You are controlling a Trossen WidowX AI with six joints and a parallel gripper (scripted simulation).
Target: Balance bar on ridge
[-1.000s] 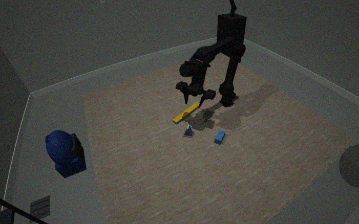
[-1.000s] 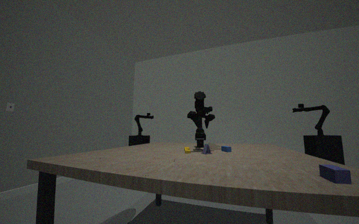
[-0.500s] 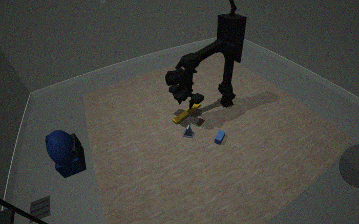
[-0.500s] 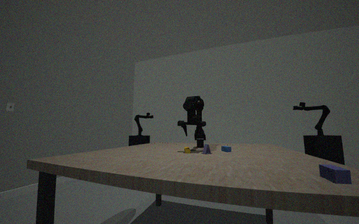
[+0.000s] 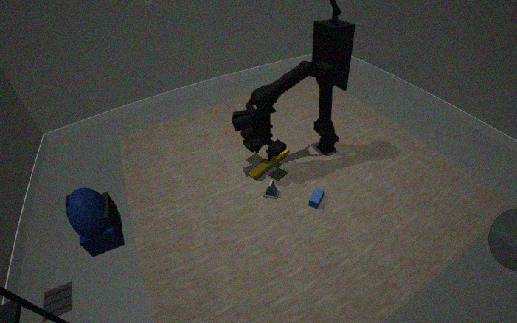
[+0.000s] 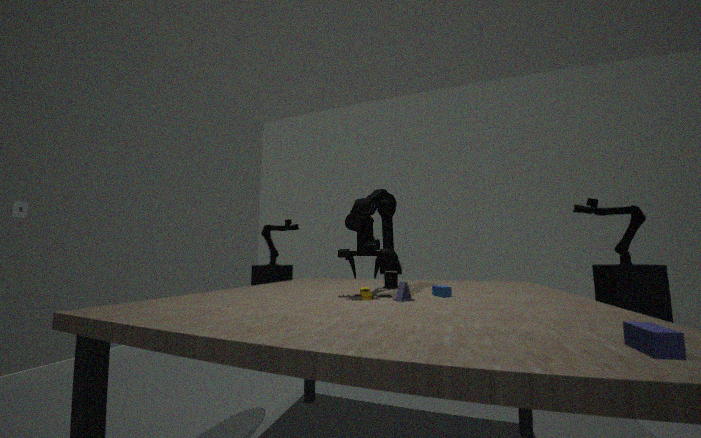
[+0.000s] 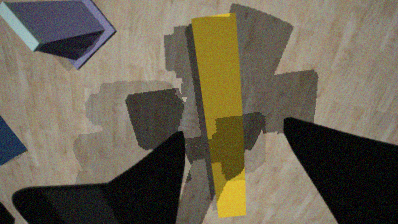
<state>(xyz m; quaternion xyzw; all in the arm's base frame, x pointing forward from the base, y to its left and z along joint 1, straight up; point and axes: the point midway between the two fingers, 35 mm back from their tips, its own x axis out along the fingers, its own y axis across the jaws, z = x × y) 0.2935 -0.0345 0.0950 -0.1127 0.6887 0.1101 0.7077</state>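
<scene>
Now: gripper tip 30 mm past the yellow bar, 10 mm to the left of it and 50 mm above it. The rest, counted from my gripper tip: purple block 450 mm ahead, 530 mm to the left, 40 mm below.
</scene>
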